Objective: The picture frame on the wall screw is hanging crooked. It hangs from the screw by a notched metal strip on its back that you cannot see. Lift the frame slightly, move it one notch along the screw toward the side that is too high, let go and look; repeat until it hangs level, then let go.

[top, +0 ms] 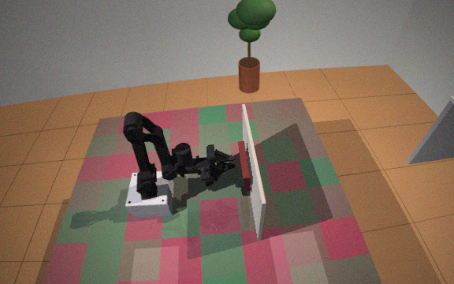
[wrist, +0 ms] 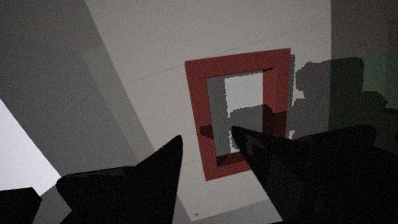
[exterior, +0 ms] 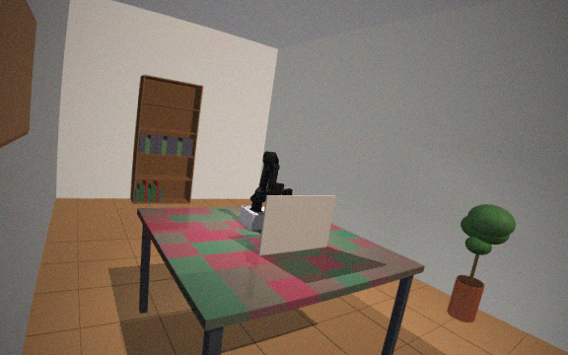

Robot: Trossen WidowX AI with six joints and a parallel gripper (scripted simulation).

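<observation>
My gripper tip is 50 mm short of the picture frame and 50 mm above it. Also, from my gripper tip: wall panel 50 mm ahead, 10 mm to the right, 60 mm below.
</observation>
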